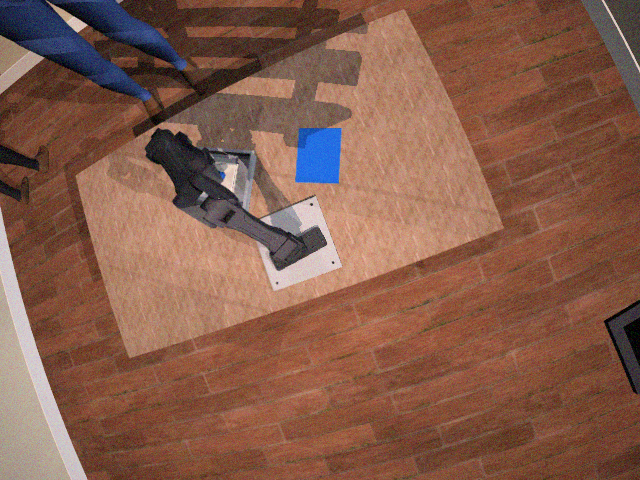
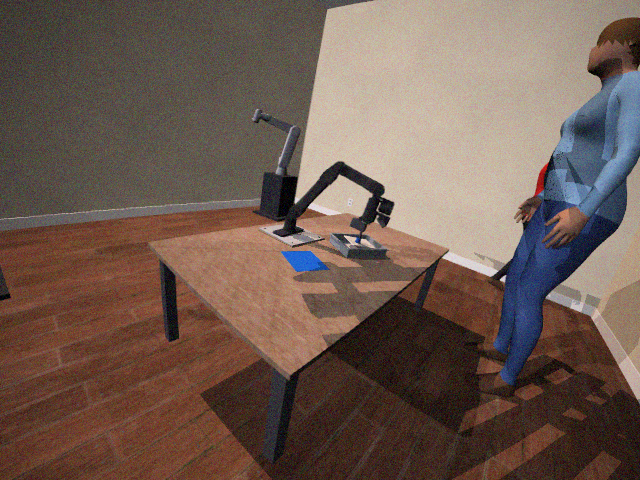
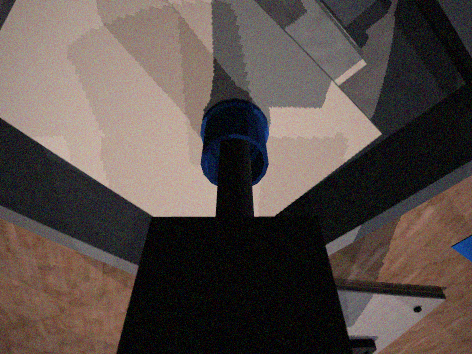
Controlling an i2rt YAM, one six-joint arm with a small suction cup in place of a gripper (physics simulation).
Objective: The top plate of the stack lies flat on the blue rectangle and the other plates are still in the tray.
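Places are measured from the arm's base along level axes (x ahead, y left, z up), in metres.
Pixels of known places: hand at its tool point: [image 1: 223,177] [image 2: 356,243] [image 3: 234,119]; arm's base at its link origin: [image 1: 298,249] [image 2: 288,231].
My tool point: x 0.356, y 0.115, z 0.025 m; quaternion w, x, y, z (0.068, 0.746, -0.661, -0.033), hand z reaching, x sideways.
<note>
Ahead of a thing's pixels: the offset from my tool point to its middle. "spot": to the spot under its first point.
The grey tray @[dy +0.019, dx +0.000, dz -0.012 m] [image 1: 250,177] [image 2: 354,251] [image 3: 94,211] stands on the table, left of the blue rectangle @[spot: dy -0.332, dx -0.102, dz -0.037 m] [image 1: 318,155] [image 2: 304,261]. The cream top plate @[dy +0.026, dx +0.006, dz +0.005 m] [image 1: 231,177] [image 2: 367,242] [image 3: 147,158] of the stack lies inside the tray. My arm reaches over the tray, and its blue suction cup [image 1: 222,175] [image 2: 357,239] [image 3: 234,107] sits on the plate's face, its shadow meeting the cup. The plate is still within the tray walls. The plates underneath are hidden. The blue rectangle is bare.
The arm's grey base plate [image 1: 318,269] [image 2: 308,238] is bolted to the table near the tray. A person in blue trousers [image 1: 128,33] [image 2: 525,295] stands beside the table's far edge. A second arm on a dark pedestal [image 2: 279,190] stands behind the table.
</note>
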